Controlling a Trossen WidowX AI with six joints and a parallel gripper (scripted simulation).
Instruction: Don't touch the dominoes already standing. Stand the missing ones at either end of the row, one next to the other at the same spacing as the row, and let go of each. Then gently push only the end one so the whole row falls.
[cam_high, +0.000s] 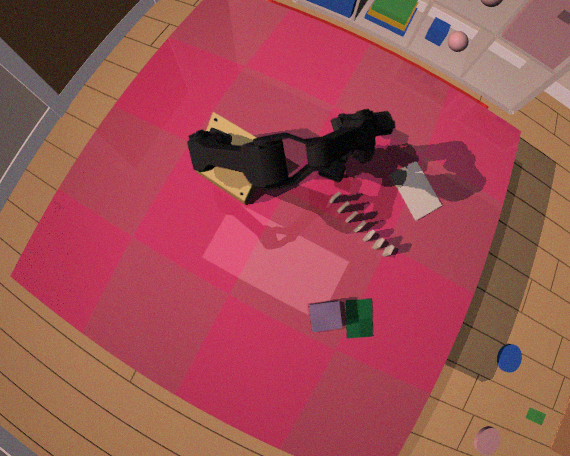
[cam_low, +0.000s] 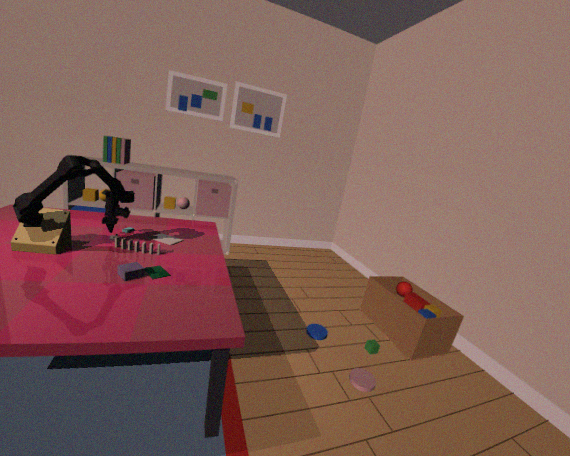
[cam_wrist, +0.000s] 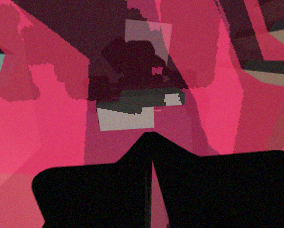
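The cyan block is 5 cm ahead of my gripper tip, 16 cm to the left of it and 3 cm below it. Round my gripper tip: purple block (17 cm ahead, 39 cm to the right, 2 cm below); then green flat piece (27 cm ahead, 36 cm to the right, 4 cm below); then grey sheet (27 cm ahead, 6 cm to the left, 4 cm below).
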